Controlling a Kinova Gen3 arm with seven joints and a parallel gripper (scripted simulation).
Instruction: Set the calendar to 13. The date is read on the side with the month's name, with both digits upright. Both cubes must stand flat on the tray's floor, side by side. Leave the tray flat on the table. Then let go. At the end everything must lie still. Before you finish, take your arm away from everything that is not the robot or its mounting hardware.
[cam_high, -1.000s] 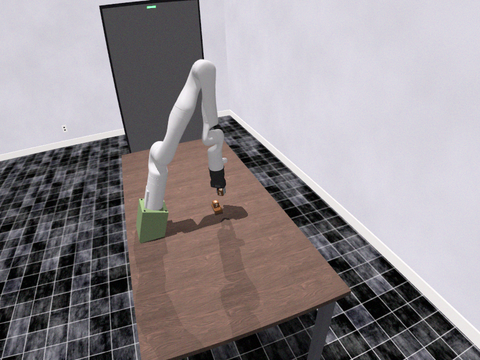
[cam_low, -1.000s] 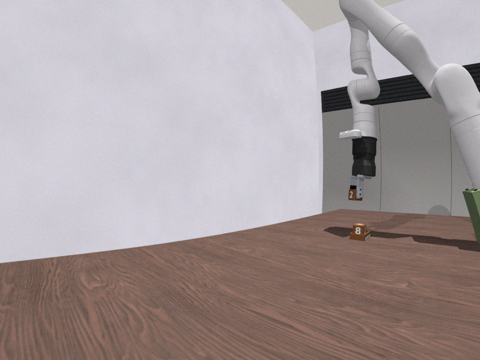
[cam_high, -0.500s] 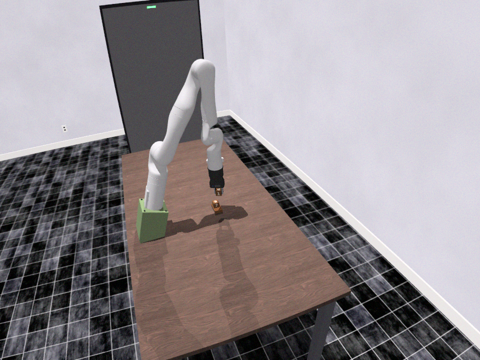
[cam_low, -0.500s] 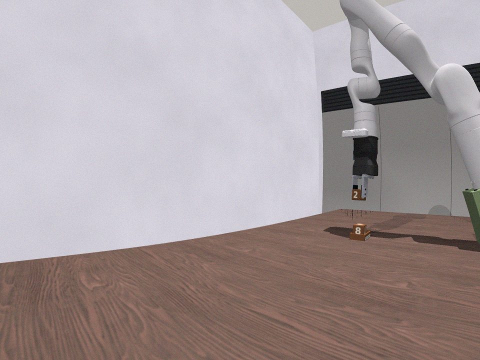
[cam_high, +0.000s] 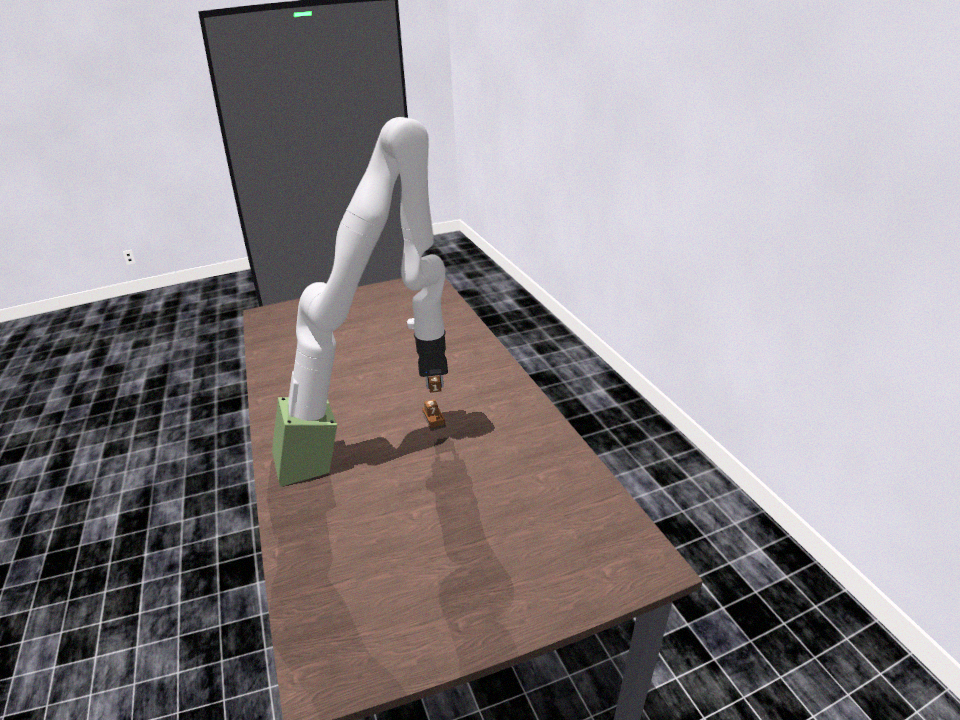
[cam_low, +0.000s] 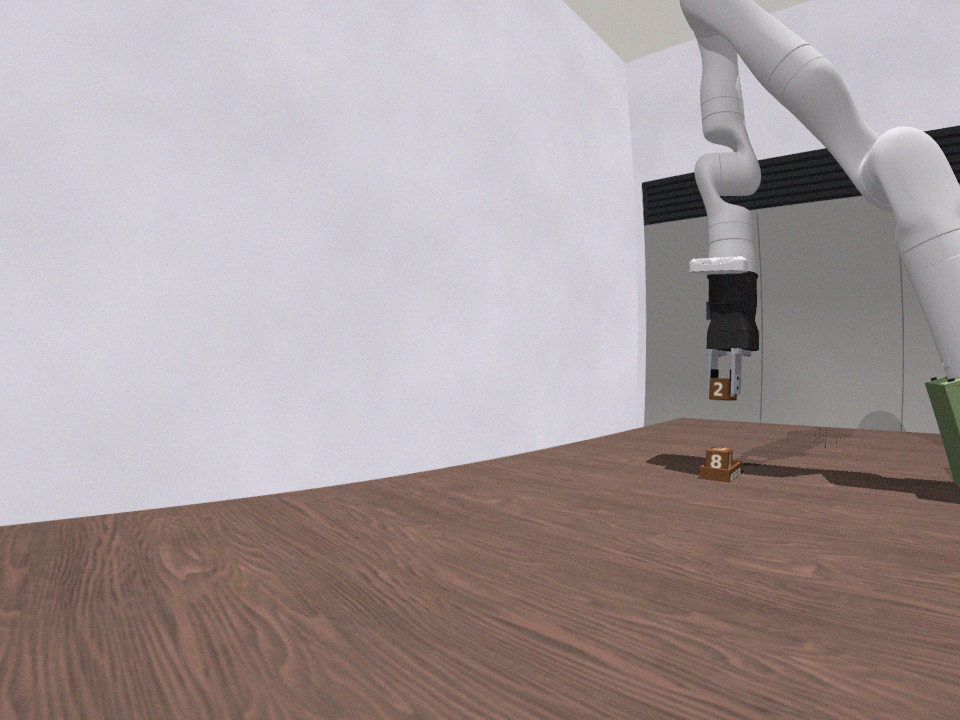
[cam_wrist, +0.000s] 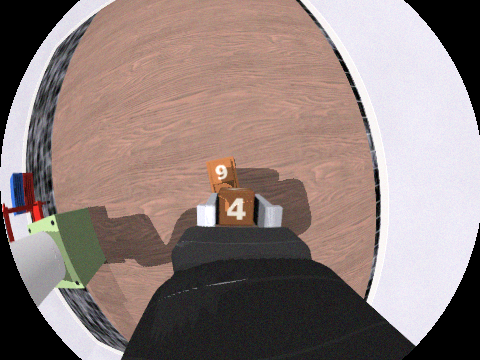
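Right now the calendar tray is 10 mm behind my hand, 20 mm to the left of it and 130 mm below it. Round my hand: brown number cube: 10 mm below.
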